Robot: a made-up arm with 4 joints. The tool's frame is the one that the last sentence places. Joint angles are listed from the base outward.
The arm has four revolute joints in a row. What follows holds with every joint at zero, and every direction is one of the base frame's. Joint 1 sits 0.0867 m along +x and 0.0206 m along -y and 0.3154 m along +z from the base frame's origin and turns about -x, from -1.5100 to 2.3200 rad. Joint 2 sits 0.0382 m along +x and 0.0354 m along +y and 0.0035 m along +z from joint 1 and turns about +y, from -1.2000 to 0.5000 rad. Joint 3 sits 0.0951 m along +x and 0.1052 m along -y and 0.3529 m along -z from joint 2 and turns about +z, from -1.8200 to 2.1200 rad. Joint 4 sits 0.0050 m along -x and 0.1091 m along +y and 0.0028 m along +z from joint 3 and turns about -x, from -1.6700 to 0.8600 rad. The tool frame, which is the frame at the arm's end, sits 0.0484 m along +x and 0.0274 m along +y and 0.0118 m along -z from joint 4; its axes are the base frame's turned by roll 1.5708, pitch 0.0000 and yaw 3.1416 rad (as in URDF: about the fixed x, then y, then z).
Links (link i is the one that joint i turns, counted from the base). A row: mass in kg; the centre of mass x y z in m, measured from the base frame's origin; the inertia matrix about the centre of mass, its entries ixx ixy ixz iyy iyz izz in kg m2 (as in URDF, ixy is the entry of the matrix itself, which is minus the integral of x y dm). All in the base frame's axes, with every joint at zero. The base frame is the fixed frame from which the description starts. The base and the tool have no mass.
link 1: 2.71; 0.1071 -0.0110 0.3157; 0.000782 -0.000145 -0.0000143 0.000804 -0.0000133 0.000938
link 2: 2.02; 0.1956 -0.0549 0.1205; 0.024 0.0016 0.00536 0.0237 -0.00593 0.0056
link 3: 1.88; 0.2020 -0.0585 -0.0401; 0.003 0.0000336 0 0.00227 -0.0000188 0.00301
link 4: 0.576; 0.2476 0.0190 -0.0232; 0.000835 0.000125 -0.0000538 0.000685 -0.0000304 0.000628
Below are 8 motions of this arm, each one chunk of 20 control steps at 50 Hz.
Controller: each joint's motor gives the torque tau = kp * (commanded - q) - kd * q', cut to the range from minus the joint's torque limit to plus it. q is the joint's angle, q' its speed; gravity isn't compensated. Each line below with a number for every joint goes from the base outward.
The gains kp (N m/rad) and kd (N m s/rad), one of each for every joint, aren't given. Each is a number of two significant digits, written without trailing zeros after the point. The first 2 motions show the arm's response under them.
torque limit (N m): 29 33 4.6 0.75
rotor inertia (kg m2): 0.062 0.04 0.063 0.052
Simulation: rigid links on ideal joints. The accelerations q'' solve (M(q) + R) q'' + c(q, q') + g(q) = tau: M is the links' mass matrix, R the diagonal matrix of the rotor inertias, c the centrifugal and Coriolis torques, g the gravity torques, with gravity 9.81 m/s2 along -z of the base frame. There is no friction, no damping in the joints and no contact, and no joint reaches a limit. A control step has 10 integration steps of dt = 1/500 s. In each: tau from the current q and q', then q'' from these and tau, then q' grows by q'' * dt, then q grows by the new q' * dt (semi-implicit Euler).
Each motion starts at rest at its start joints. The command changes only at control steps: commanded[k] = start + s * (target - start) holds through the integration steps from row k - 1 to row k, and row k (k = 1, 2, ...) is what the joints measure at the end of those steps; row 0 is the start. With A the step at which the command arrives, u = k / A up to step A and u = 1 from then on. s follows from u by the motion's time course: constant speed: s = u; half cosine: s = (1 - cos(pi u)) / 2; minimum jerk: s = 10 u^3 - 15 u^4 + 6 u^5; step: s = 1 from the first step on.
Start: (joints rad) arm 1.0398 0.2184 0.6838 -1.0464
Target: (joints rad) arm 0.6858 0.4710 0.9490 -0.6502
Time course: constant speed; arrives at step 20
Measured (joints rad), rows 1 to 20:
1: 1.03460 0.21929 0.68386 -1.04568
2: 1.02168 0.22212 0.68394 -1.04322
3: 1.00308 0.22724 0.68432 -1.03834
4: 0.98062 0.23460 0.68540 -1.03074
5: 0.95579 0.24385 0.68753 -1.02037
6: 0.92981 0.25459 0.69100 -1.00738
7: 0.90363 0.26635 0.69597 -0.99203
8: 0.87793 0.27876 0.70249 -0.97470
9: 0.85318 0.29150 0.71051 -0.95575
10: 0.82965 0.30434 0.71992 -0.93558
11: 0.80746 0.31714 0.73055 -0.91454
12: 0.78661 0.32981 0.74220 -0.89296
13: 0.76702 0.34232 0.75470 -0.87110
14: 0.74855 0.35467 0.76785 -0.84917
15: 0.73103 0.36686 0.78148 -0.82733
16: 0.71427 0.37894 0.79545 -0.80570
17: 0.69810 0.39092 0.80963 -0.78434
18: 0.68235 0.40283 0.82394 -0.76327
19: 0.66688 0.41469 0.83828 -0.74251
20: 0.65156 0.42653 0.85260 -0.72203
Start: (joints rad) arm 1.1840 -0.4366 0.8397 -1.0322
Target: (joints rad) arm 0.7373 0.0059 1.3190 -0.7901
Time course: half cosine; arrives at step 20
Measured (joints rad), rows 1 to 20:
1: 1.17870 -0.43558 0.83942 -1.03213
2: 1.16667 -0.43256 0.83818 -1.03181
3: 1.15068 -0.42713 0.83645 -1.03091
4: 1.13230 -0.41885 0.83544 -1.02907
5: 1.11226 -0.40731 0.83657 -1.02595
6: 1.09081 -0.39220 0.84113 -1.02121
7: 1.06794 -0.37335 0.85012 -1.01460
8: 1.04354 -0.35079 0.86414 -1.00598
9: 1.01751 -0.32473 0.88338 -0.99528
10: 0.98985 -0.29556 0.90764 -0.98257
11: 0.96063 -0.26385 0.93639 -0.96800
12: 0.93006 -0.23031 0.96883 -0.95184
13: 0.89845 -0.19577 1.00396 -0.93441
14: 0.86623 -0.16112 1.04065 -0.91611
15: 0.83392 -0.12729 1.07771 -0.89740
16: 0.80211 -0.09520 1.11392 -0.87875
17: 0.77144 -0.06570 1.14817 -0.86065
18: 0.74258 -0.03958 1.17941 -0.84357
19: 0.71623 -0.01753 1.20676 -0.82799
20: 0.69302 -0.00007 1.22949 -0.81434
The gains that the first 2 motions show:
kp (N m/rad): 89 180 19 10
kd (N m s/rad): 8.7 12 1.6 0.83
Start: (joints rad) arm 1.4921 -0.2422 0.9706 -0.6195
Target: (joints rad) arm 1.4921 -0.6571 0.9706 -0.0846
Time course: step
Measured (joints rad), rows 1 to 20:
1: 1.48567 -0.25782 0.97392 -0.61627
2: 1.47081 -0.30147 0.97993 -0.60715
3: 1.45142 -0.36802 0.98426 -0.59217
4: 1.43166 -0.44144 0.98218 -0.57138
5: 1.41480 -0.50973 0.97262 -0.54485
6: 1.40279 -0.56655 0.95731 -0.51255
7: 1.39598 -0.60968 0.93923 -0.47449
8: 1.39346 -0.63960 0.92147 -0.43065
9: 1.39368 -0.65824 0.90639 -0.38100
10: 1.39520 -0.66808 0.89532 -0.32632
11: 1.39700 -0.67161 0.88864 -0.27063
12: 1.39852 -0.67099 0.88602 -0.21782
13: 1.39957 -0.66799 0.88672 -0.17018
14: 1.40014 -0.66390 0.88982 -0.12799
15: 1.40033 -0.65962 0.89439 -0.09126
16: 1.40025 -0.65571 0.89961 -0.05996
17: 1.40001 -0.65245 0.90483 -0.03409
18: 1.39971 -0.64997 0.90962 -0.01365
19: 1.39941 -0.64821 0.91367 0.00136
20: 1.39913 -0.64711 0.91688 0.01094

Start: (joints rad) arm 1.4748 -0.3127 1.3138 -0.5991
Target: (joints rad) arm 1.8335 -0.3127 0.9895 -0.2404
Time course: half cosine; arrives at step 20
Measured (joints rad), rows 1 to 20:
1: 1.46969 -0.31280 1.31308 -0.59900
2: 1.45843 -0.31276 1.30973 -0.59851
3: 1.44478 -0.31233 1.30266 -0.59716
4: 1.43153 -0.31146 1.29160 -0.59442
5: 1.42065 -0.31027 1.27677 -0.58973
6: 1.41349 -0.30892 1.25868 -0.58261
7: 1.41081 -0.30758 1.23797 -0.57268
8: 1.41296 -0.30639 1.21526 -0.55971
9: 1.41994 -0.30545 1.19120 -0.54361
10: 1.43150 -0.30481 1.16631 -0.52448
11: 1.44716 -0.30448 1.14111 -0.50254
12: 1.46632 -0.30447 1.11601 -0.47820
13: 1.48826 -0.30474 1.09142 -0.45195
14: 1.51220 -0.30526 1.06769 -0.42441
15: 1.53734 -0.30602 1.04517 -0.39625
16: 1.56286 -0.30696 1.02419 -0.36820
17: 1.58796 -0.30807 1.00507 -0.34101
18: 1.61190 -0.30932 0.98813 -0.31540
19: 1.63398 -0.31066 0.97366 -0.29207
20: 1.65357 -0.31206 0.96192 -0.27167

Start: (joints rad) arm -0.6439 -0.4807 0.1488 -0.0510
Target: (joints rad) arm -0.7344 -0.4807 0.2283 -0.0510
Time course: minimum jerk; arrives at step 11
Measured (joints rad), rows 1 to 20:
1: -0.64085 -0.47783 0.14867 -0.05107
2: -0.63470 -0.47181 0.14977 -0.05126
3: -0.62806 -0.46480 0.15330 -0.05155
4: -0.62271 -0.45814 0.15963 -0.05189
5: -0.61972 -0.45255 0.16867 -0.05226
6: -0.61961 -0.44828 0.17999 -0.05262
7: -0.62235 -0.44529 0.19294 -0.05296
8: -0.62751 -0.44337 0.20668 -0.05325
9: -0.63432 -0.44226 0.22027 -0.05347
10: -0.64183 -0.44169 0.23279 -0.05363
11: -0.64918 -0.44146 0.24352 -0.05371
12: -0.65575 -0.44145 0.25210 -0.05374
13: -0.66125 -0.44159 0.25851 -0.05372
14: -0.66564 -0.44184 0.26296 -0.05366
15: -0.66897 -0.44218 0.26578 -0.05359
16: -0.67140 -0.44256 0.26733 -0.05351
17: -0.67309 -0.44297 0.26795 -0.05344
18: -0.67420 -0.44337 0.26792 -0.05338
19: -0.67488 -0.44375 0.26750 -0.05332
20: -0.67526 -0.44409 0.26686 -0.05329

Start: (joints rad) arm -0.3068 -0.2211 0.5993 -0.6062
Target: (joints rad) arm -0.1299 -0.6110 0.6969 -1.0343
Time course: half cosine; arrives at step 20
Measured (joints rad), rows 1 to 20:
1: -0.30563 -0.21915 0.59934 -0.60639
2: -0.30297 -0.21550 0.60036 -0.60716
3: -0.29936 -0.21254 0.60307 -0.60900
4: -0.29505 -0.21208 0.60759 -0.61252
5: -0.29008 -0.21532 0.61370 -0.61834
6: -0.28437 -0.22296 0.62099 -0.62701
7: -0.27783 -0.23519 0.62897 -0.63897
8: -0.27036 -0.25185 0.63726 -0.65451
9: -0.26191 -0.27249 0.64552 -0.67372
10: -0.25248 -0.29647 0.65354 -0.69652
11: -0.24214 -0.32303 0.66120 -0.72263
12: -0.23102 -0.35135 0.66845 -0.75159
13: -0.21931 -0.38058 0.67529 -0.78281
14: -0.20726 -0.40987 0.68174 -0.81558
15: -0.19516 -0.43843 0.68779 -0.84907
16: -0.18332 -0.46549 0.69344 -0.88244
17: -0.17208 -0.49035 0.69864 -0.91480
18: -0.16174 -0.51240 0.70333 -0.94526
19: -0.15260 -0.53108 0.70740 -0.97301
20: -0.14488 -0.54594 0.71075 -0.99728

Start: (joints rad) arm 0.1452 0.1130 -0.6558 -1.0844
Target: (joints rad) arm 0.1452 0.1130 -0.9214 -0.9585
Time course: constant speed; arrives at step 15
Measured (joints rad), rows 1 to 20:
1: 0.14401 0.11414 -0.65752 -1.08420
2: 0.14121 0.11661 -0.66185 -1.08340
3: 0.13746 0.11959 -0.66853 -1.08170
4: 0.13330 0.12251 -0.67730 -1.07890
5: 0.12914 0.12505 -0.68797 -1.07494
6: 0.12525 0.12703 -0.70033 -1.06985
7: 0.12181 0.12843 -0.71417 -1.06373
8: 0.11894 0.12929 -0.72930 -1.05670
9: 0.11665 0.12971 -0.74550 -1.04892
10: 0.11493 0.12981 -0.76257 -1.04056
11: 0.11373 0.12970 -0.78029 -1.03176
12: 0.11298 0.12946 -0.79847 -1.02267
13: 0.11259 0.12918 -0.81695 -1.01341
14: 0.11249 0.12891 -0.83559 -1.00409
15: 0.11259 0.12868 -0.85426 -0.99477
16: 0.11287 0.12846 -0.87201 -0.98583
17: 0.11330 0.12823 -0.88766 -0.97776
18: 0.11384 0.12800 -0.90067 -0.97083
19: 0.11442 0.12781 -0.91091 -0.96519
20: 0.11498 0.12768 -0.91851 -0.96086

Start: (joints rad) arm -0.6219 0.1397 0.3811 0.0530
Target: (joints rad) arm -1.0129 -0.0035 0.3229 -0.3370
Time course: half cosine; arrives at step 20
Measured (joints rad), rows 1 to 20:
1: -0.61939 0.14009 0.38089 0.05285
2: -0.61376 0.14070 0.38091 0.05222
3: -0.60695 0.14089 0.38164 0.05061
4: -0.60066 0.14017 0.38320 0.04745
5: -0.59626 0.13821 0.38539 0.04216
6: -0.59483 0.13479 0.38788 0.03423
7: -0.59708 0.12987 0.39027 0.02327
8: -0.60343 0.12349 0.39217 0.00902
9: -0.61399 0.11579 0.39325 -0.00859
10: -0.62863 0.10695 0.39329 -0.02948
11: -0.64701 0.09723 0.39214 -0.05338
12: -0.66860 0.08690 0.38978 -0.07987
13: -0.69276 0.07623 0.38627 -0.10841
14: -0.71873 0.06553 0.38176 -0.13833
15: -0.74572 0.05506 0.37642 -0.16891
16: -0.77290 0.04510 0.37050 -0.19936
17: -0.79945 0.03589 0.36425 -0.22888
18: -0.82458 0.02766 0.35792 -0.25668
19: -0.84757 0.02061 0.35176 -0.28199
20: -0.86775 0.01490 0.34600 -0.30415

